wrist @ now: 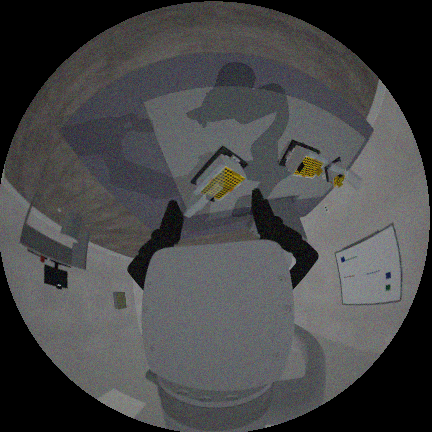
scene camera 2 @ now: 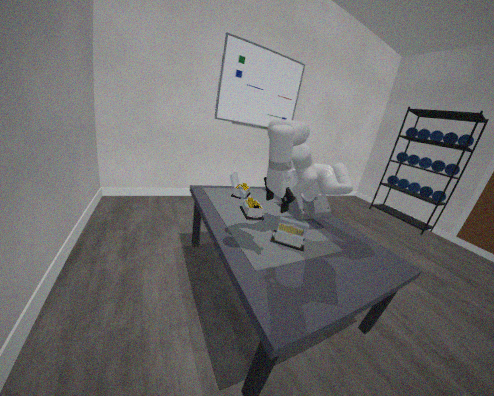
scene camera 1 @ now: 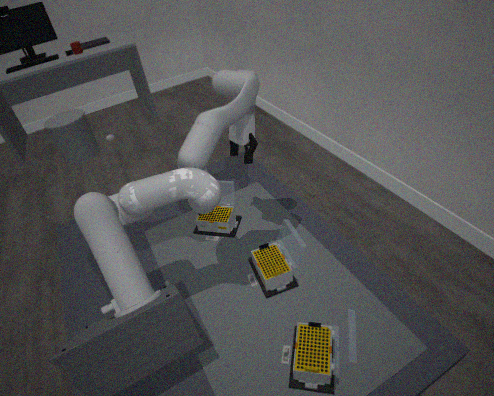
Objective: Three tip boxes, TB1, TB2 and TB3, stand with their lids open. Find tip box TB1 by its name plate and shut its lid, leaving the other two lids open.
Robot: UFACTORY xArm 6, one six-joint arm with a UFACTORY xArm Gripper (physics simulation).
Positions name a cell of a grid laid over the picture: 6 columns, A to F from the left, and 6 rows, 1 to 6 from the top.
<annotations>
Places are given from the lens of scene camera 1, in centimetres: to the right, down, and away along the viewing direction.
lid (scene camera 1: E6): 23, 31, 74
lid (scene camera 1: D4): 13, 13, 97
grey mat (scene camera 1: D6): 0, 36, 87
</annotations>
